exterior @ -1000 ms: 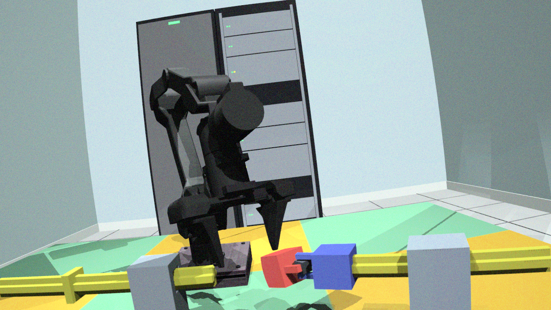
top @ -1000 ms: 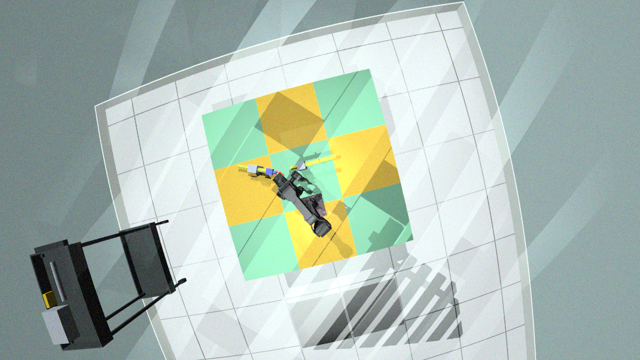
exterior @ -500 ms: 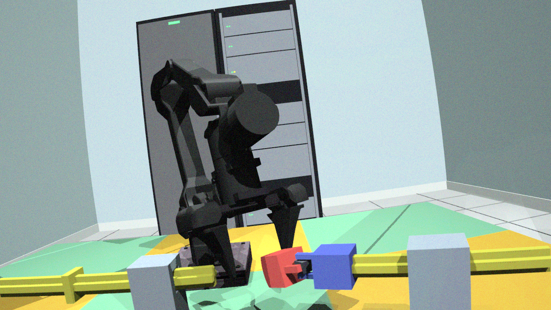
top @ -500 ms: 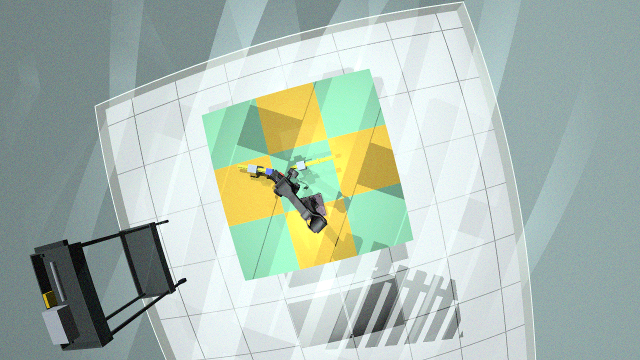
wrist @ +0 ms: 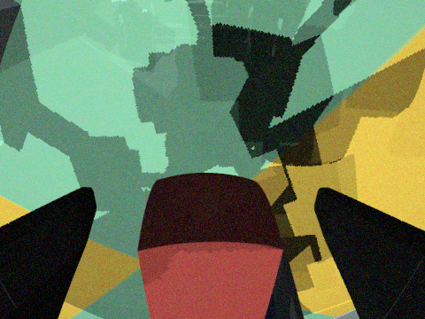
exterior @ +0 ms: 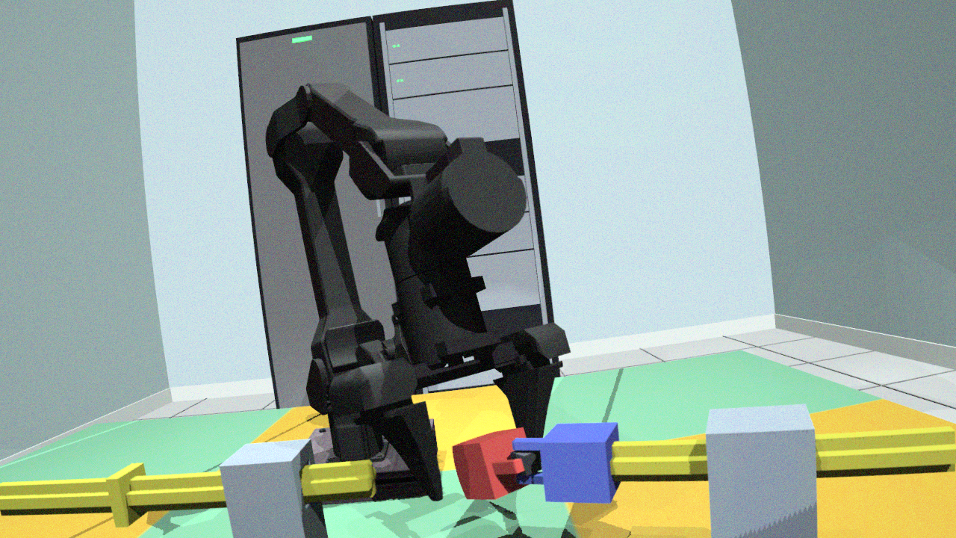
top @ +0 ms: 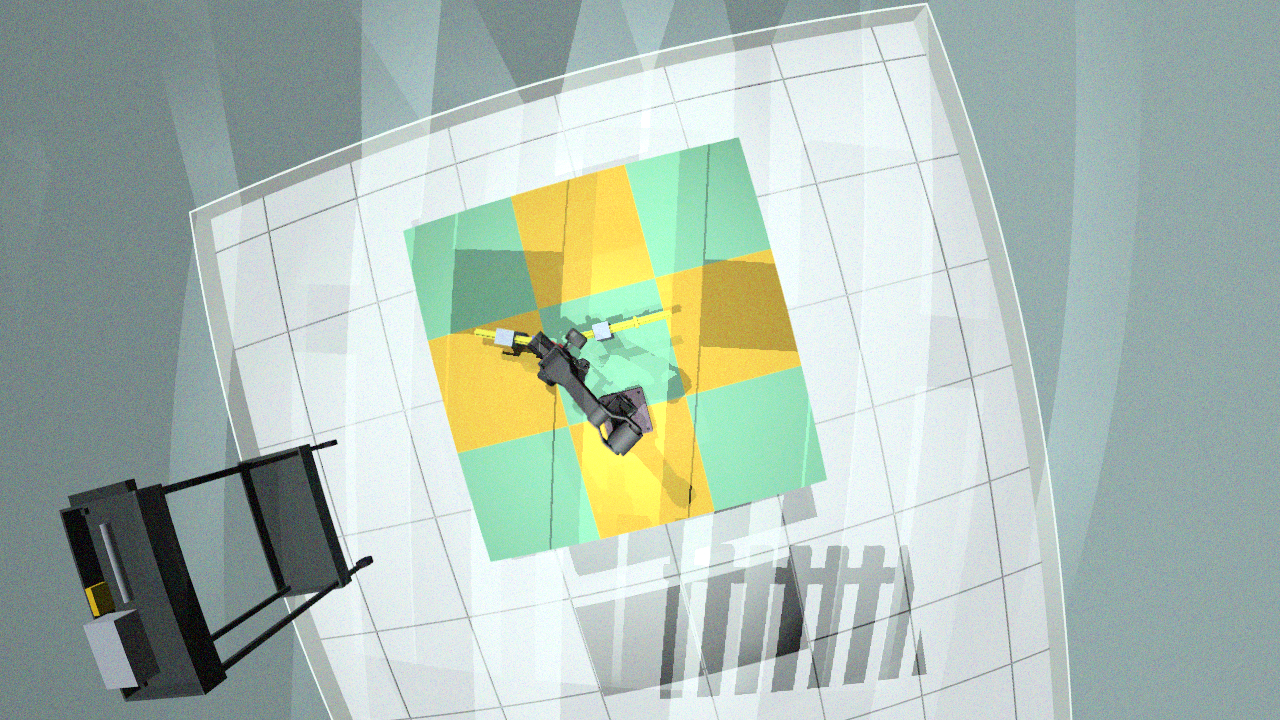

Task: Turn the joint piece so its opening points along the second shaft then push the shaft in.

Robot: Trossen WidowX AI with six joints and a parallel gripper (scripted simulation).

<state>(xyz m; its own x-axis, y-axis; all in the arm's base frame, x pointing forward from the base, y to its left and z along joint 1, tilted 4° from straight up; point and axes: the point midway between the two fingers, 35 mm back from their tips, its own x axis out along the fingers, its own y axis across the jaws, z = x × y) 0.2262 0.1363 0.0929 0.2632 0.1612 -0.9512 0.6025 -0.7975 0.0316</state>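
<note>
My gripper tip is 20 mm below the red square joint piece, 10 mm to the right of it and 10 mm short of it.
</note>
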